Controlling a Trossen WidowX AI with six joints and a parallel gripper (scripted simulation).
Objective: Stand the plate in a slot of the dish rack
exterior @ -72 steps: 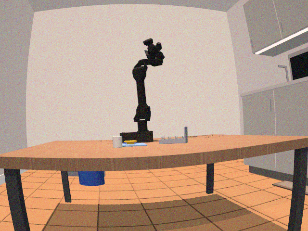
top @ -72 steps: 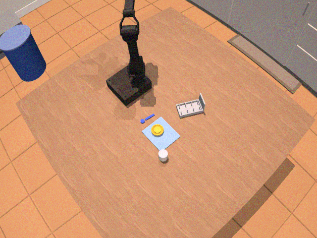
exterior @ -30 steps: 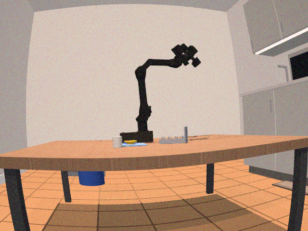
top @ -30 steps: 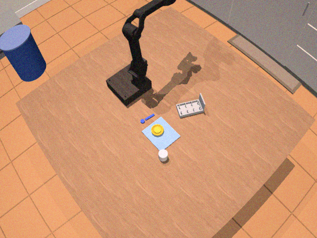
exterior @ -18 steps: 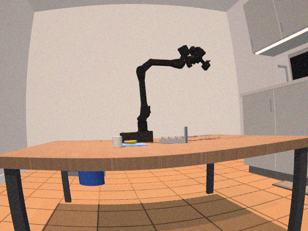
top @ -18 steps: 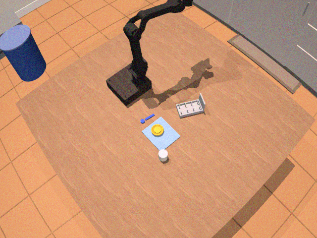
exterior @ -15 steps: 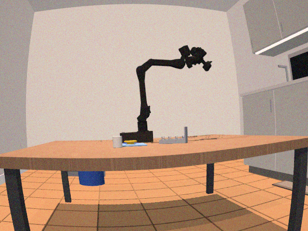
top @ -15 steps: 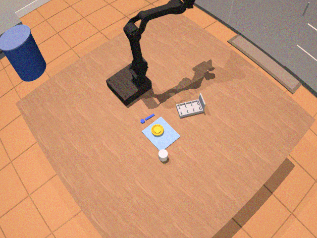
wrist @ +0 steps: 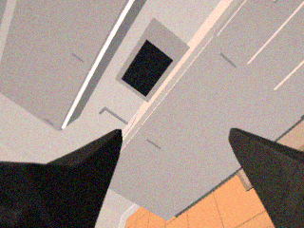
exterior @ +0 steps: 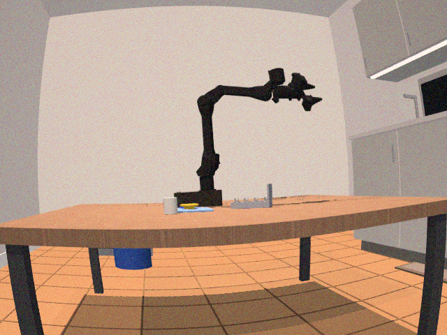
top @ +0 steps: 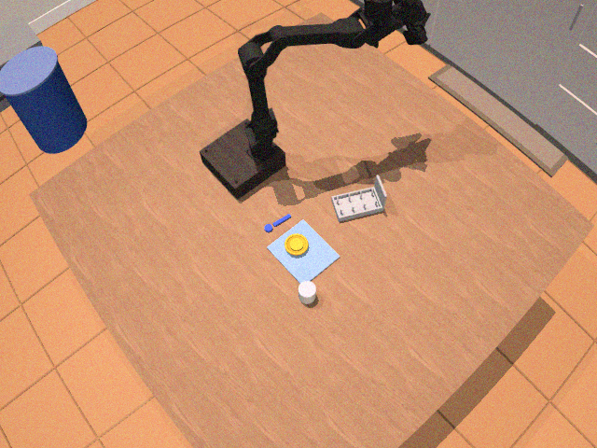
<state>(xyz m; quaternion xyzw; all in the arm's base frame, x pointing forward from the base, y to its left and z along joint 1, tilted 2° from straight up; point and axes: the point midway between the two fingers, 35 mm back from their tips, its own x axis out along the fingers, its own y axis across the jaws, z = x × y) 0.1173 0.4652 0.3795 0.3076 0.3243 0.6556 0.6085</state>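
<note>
Right now my gripper tip is 17 cm short of the yellow plate, 58 cm to the left of it and 44 cm above it. From my gripper tip the other things lie so: blue spoon 8 cm ahead, 58 cm to the right, 46 cm below; then light blue mat 19 cm ahead, 58 cm to the right, 46 cm below; then grey dish rack 18 cm ahead, 37 cm to the right, 44 cm below.
</note>
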